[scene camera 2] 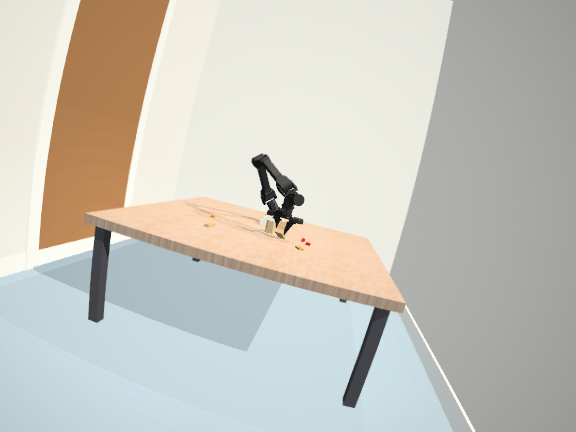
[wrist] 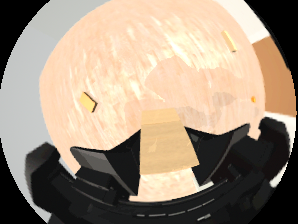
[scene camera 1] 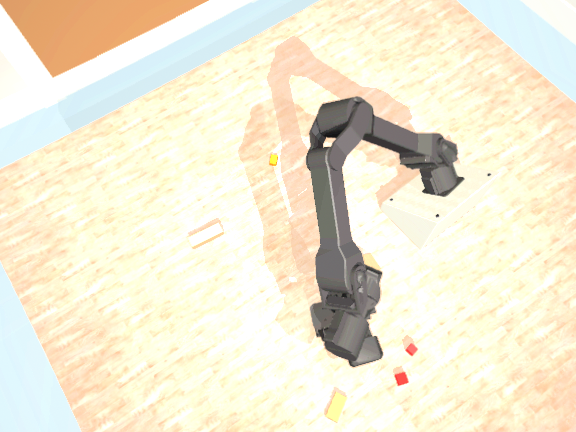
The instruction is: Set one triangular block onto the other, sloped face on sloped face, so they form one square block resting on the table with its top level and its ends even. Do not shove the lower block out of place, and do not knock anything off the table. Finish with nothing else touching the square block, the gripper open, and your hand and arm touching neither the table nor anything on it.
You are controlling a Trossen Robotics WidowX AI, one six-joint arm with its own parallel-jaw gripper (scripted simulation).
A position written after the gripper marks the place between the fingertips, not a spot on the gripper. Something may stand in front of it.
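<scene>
In scene camera 1 you'd see the gripper [scene camera 1: 342, 323]. The wrist view has the gripper [wrist: 159, 128] as well, and the gripper carries a tan triangular block [wrist: 165, 147].
</scene>
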